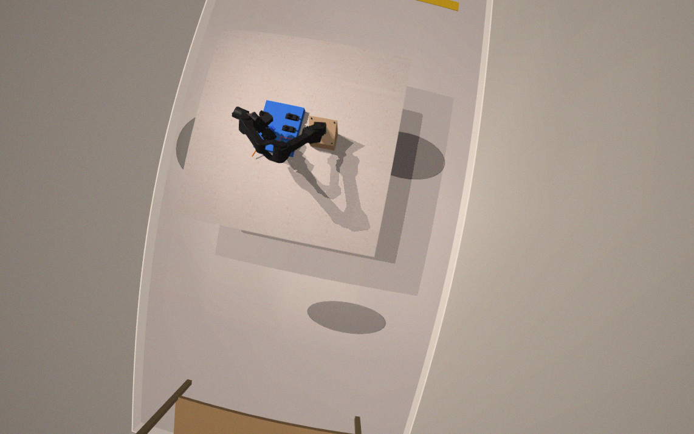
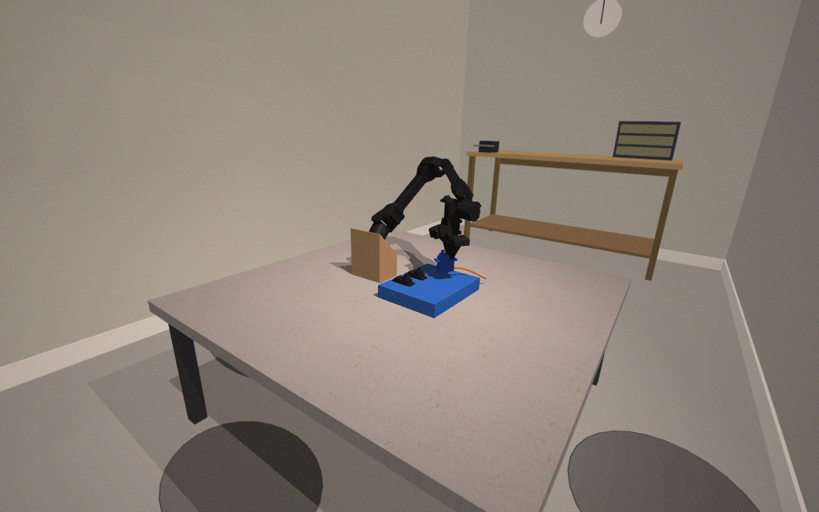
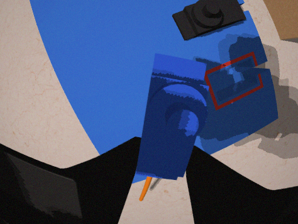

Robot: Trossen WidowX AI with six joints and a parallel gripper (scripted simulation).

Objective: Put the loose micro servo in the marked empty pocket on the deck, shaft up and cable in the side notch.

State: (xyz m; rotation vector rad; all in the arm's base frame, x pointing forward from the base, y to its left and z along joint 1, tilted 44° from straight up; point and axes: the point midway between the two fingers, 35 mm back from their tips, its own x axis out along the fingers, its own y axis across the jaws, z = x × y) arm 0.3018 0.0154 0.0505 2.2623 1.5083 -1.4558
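The blue deck is 80 mm to the right of my gripper tip and 100 mm below it.
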